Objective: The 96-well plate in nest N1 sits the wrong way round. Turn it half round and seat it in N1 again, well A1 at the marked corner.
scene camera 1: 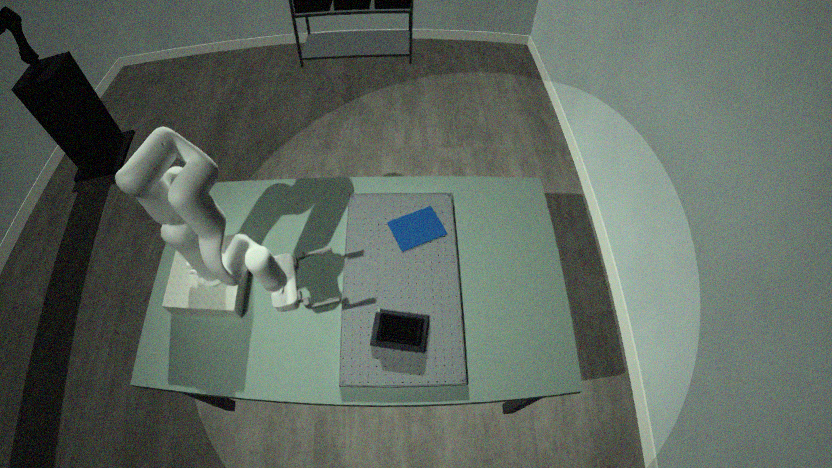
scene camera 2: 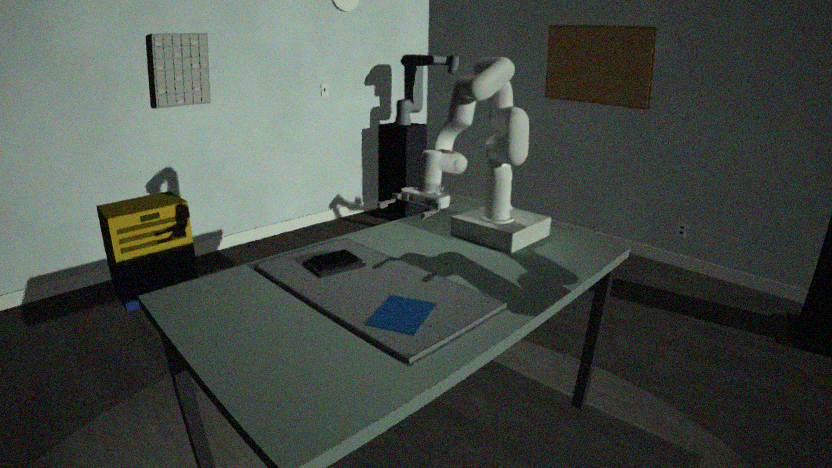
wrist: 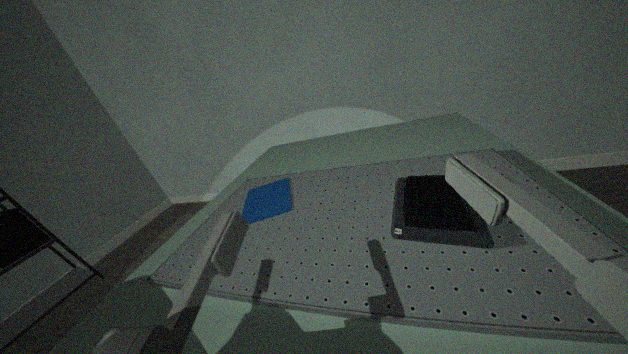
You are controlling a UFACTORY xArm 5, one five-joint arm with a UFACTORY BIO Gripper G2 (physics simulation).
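Note:
The black 96-well plate [scene camera 1: 401,330] [scene camera 2: 333,259] [wrist: 427,202] sits in the dark grey nest N1 [scene camera 1: 375,334] [wrist: 399,202] on the perforated board. A small white label [wrist: 398,231] marks the nest's near left corner in the wrist view; its text is too blurred to read. Well A1 on the plate cannot be made out. My gripper [scene camera 1: 335,276] [scene camera 2: 404,210] [wrist: 352,217] is open and empty, with its fingers wide apart. It hangs above the table, on the robot base's side of the board, away from the plate. In the wrist view the right finger hides part of the plate and nest.
A flat blue rectangle [scene camera 1: 417,228] [scene camera 2: 401,314] [wrist: 268,200] lies askew on the perforated board [scene camera 1: 401,279] [scene camera 2: 325,296] [wrist: 330,260], at the opposite end from the nest. The arm's pale base block [scene camera 1: 200,299] [scene camera 2: 526,231] stands on the green table [scene camera 1: 506,279] [scene camera 2: 244,343].

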